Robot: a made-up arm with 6 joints. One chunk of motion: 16 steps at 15 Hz.
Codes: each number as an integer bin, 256 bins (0 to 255) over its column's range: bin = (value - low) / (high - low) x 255, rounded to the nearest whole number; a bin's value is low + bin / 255 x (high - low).
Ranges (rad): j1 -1..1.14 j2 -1.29..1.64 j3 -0.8..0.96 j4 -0.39..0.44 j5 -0.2..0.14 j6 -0.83..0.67
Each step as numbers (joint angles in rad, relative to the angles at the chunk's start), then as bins.
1 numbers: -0.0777 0.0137 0.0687 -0.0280 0.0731 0.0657
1 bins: 110 113 126 111 205 152
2 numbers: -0.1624 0.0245 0.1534 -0.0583 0.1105 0.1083
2 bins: 100 114 138 102 233 160
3 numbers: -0.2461 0.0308 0.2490 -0.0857 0.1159 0.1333
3 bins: 90 115 152 93 237 164
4 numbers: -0.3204 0.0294 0.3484 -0.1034 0.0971 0.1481
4 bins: 81 115 166 88 223 166
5 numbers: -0.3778 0.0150 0.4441 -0.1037 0.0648 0.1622
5 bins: 74 114 180 88 199 169
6 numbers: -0.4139 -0.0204 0.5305 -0.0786 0.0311 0.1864
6 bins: 70 110 193 96 173 173
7 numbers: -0.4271 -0.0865 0.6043 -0.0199 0.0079 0.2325
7 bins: 68 105 203 114 156 181
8 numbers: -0.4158 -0.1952 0.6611 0.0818 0.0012 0.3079
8 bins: 70 95 212 145 151 193
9 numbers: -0.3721 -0.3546 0.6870 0.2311 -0.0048 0.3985
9 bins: 75 81 215 191 146 209
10 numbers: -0.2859 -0.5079 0.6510 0.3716 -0.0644 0.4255
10 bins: 85 68 210 234 102 213
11 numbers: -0.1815 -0.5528 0.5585 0.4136 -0.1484 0.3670
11 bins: 98 64 197 247 39 203
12 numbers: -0.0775 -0.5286 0.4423 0.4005 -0.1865 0.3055
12 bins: 110 66 180 243 10 193
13 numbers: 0.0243 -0.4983 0.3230 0.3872 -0.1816 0.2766
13 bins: 122 69 163 239 14 188
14 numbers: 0.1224 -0.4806 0.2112 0.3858 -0.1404 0.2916
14 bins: 134 70 147 238 45 191
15 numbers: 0.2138 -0.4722 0.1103 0.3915 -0.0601 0.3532
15 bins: 145 71 132 240 105 201
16 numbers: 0.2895 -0.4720 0.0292 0.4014 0.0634 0.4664
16 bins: 154 71 120 243 198 220
